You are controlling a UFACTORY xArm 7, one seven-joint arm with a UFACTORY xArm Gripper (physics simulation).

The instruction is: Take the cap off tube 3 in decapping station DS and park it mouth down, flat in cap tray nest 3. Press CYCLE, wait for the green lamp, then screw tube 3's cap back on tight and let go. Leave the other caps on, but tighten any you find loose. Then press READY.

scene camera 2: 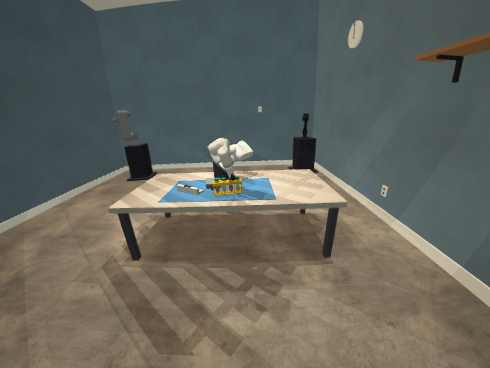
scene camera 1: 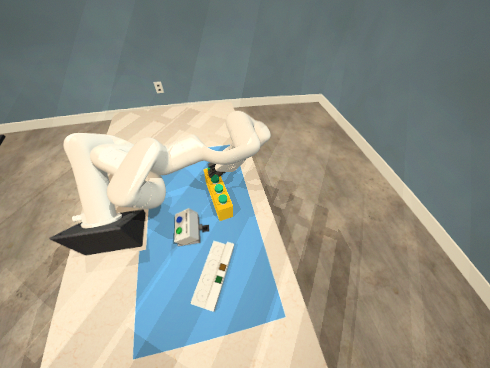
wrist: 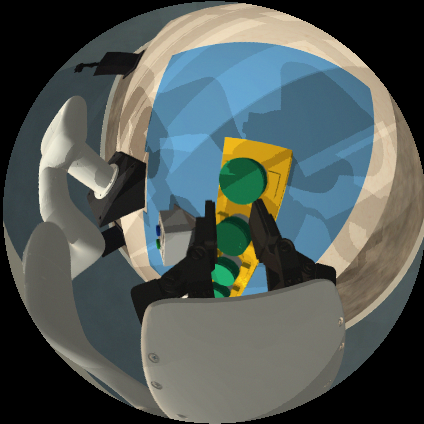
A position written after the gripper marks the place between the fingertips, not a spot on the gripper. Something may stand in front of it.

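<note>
A grey button box (scene camera 1: pixel 190 234) and a blue mat (scene camera 2: pixel 254 188) are visible. The wrist view also shows the box (wrist: pixel 177 226) and the mat (wrist: pixel 271 93), as well as the gripper (wrist: pixel 232 212).
</note>
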